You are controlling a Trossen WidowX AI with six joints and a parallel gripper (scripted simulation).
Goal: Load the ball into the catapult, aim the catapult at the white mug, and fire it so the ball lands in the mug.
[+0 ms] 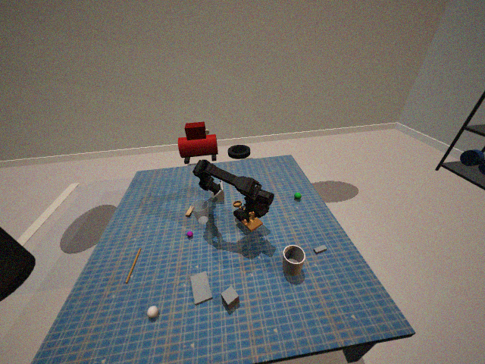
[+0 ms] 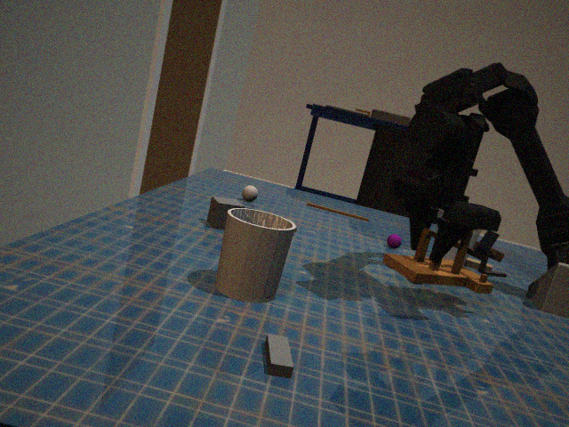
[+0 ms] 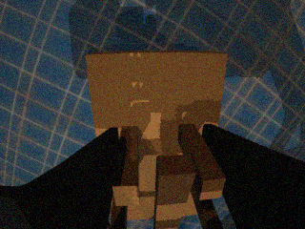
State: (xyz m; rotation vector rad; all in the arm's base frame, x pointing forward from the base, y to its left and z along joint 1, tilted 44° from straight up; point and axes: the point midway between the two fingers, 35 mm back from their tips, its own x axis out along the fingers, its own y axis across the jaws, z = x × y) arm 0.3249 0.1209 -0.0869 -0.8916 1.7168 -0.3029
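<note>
My gripper tip is 330 mm to the left of the purple ball, 60 mm above it and 40 mm past it. Also, from my gripper tip: clear glass 260 mm to the right, 140 mm behind, 40 mm below; white mug 260 mm ahead, 120 mm to the left, 50 mm below; wooden catapult 70 mm behind, 20 mm to the right, 20 mm above.
</note>
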